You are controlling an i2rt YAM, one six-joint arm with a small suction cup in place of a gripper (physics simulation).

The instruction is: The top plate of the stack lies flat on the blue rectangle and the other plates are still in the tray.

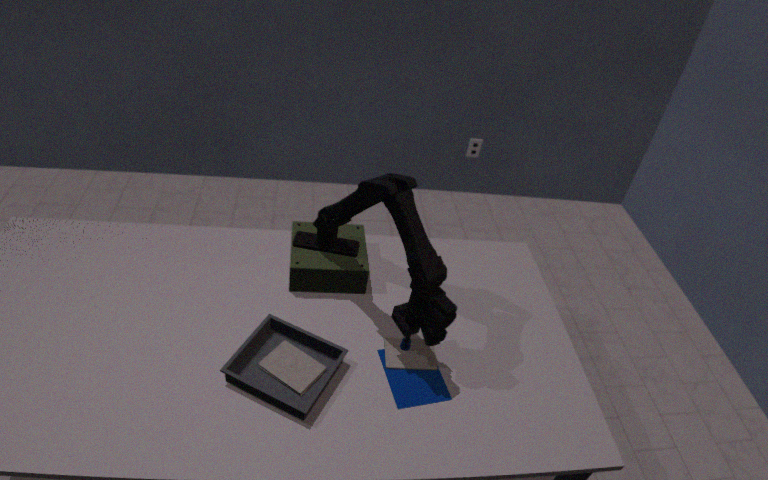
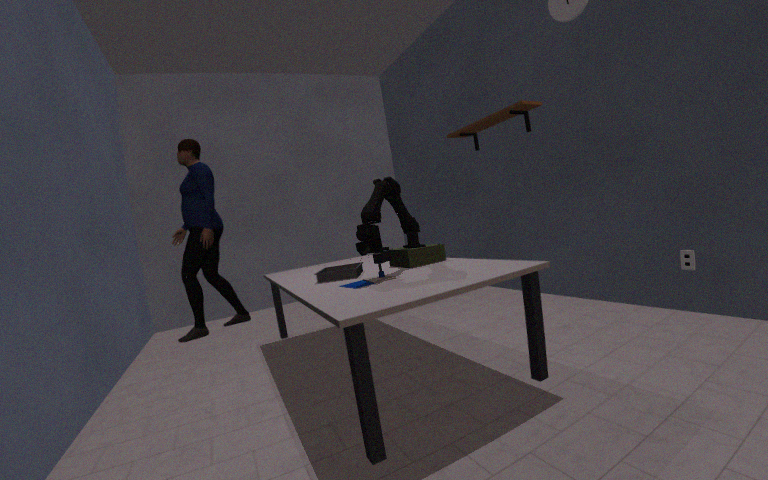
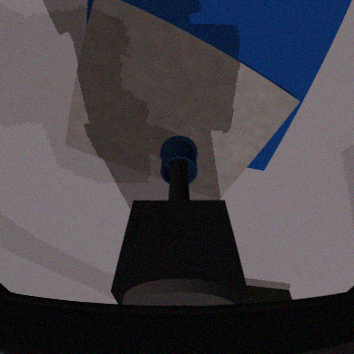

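Note:
My suction cup presses on a pale square plate near one of its corners and holds it. The plate sits low at the far end of the blue rectangle. It covers only that end and sticks out over the bare table beyond it and to the left. It is turned at an angle to the rectangle. The dark grey tray lies to the left with another pale plate flat inside it.
The arm stands on a green base block at the back of the white table. A person in blue walks on the floor beyond the table. A wooden shelf hangs on the wall.

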